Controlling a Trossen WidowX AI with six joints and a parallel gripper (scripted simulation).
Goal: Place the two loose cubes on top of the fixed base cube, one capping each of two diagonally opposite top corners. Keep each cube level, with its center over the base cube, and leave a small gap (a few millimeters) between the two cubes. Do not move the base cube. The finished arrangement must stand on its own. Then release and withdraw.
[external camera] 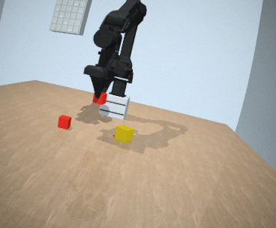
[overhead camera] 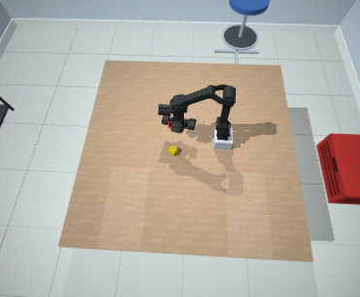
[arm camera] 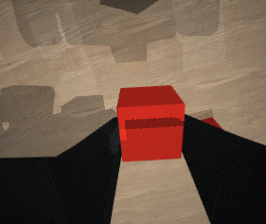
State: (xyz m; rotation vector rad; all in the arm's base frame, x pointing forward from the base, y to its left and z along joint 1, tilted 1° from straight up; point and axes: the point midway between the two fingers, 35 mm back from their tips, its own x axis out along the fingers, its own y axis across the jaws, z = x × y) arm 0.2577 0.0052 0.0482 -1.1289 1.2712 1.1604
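Now: gripper tip 20 mm short of the yellow cube, 110 mm to the right of it and 90 mm above it.
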